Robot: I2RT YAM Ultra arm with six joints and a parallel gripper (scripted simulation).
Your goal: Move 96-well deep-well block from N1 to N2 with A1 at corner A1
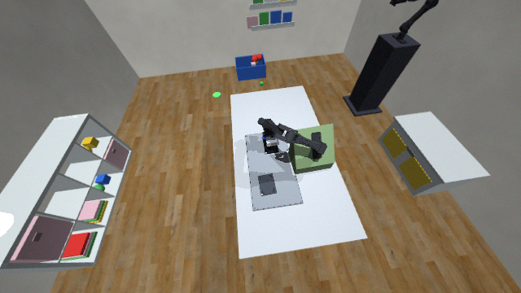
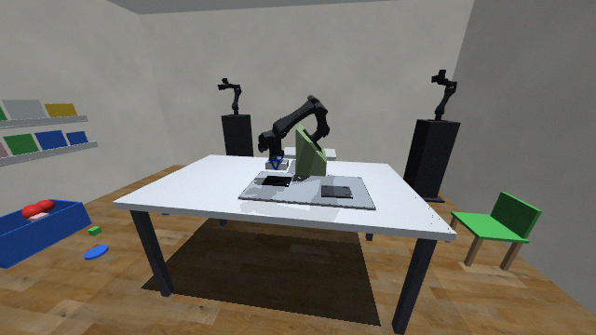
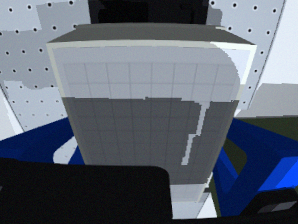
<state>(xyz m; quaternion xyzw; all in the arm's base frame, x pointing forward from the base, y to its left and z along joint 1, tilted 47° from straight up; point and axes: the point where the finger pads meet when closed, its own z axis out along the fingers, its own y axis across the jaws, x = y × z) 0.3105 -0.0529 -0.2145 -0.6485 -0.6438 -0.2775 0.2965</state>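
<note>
The deep-well block lies 1 cm above my hand.
</note>
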